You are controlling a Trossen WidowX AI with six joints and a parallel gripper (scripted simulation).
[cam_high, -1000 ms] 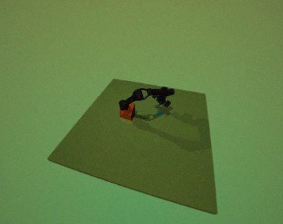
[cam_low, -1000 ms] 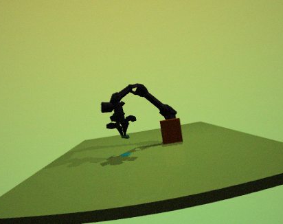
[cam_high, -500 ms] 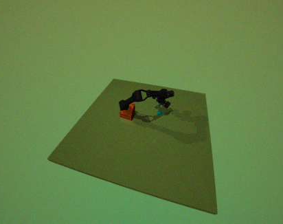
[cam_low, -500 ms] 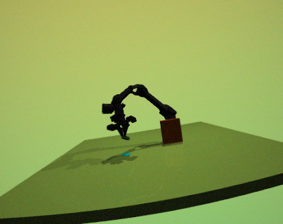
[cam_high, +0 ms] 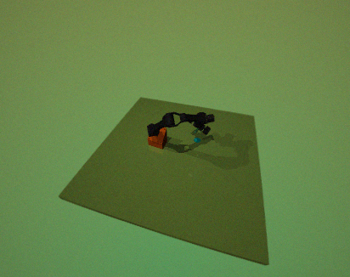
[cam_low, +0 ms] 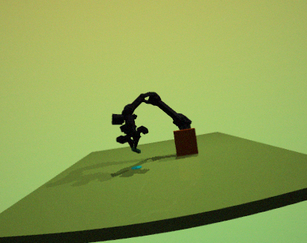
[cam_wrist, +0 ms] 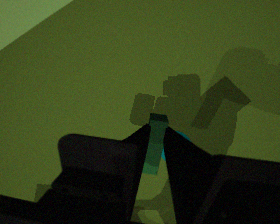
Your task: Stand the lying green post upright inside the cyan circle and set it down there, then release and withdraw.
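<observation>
Right now my gripper tip is 10 mm short of the cyan circle, 30 mm to the left of it and 110 mm above it. Also, from my gripper tip: green post (10 mm behind, 20 mm to the right, 10 mm below).
</observation>
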